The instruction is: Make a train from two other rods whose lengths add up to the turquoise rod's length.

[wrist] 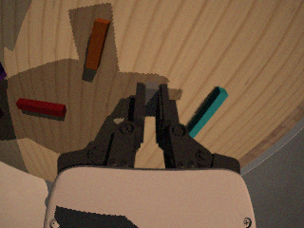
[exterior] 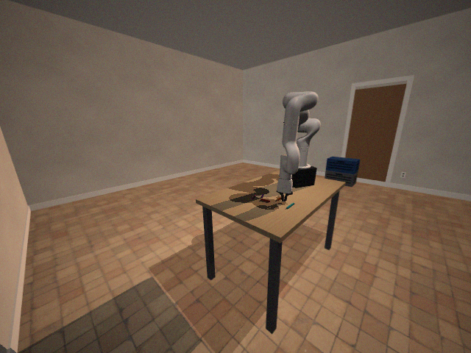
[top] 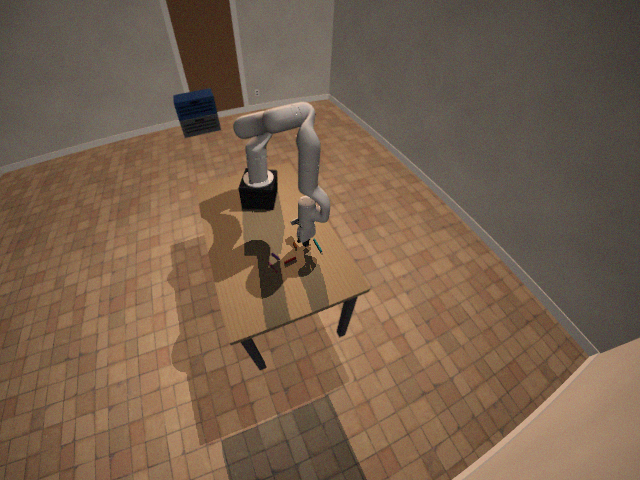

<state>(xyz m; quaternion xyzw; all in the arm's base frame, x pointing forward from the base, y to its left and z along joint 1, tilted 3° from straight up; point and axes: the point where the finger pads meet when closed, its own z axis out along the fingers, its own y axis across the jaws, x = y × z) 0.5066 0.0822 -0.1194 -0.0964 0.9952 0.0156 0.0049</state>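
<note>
My gripper is now 20 mm above the grey rod. Round my hand: turquoise rod (60 mm to the left, 30 mm below, 30 mm ahead); then orange rod (50 mm to the right, 30 mm below, 30 mm behind); then red rod (120 mm to the right, 50 mm ahead, 30 mm below).
</note>
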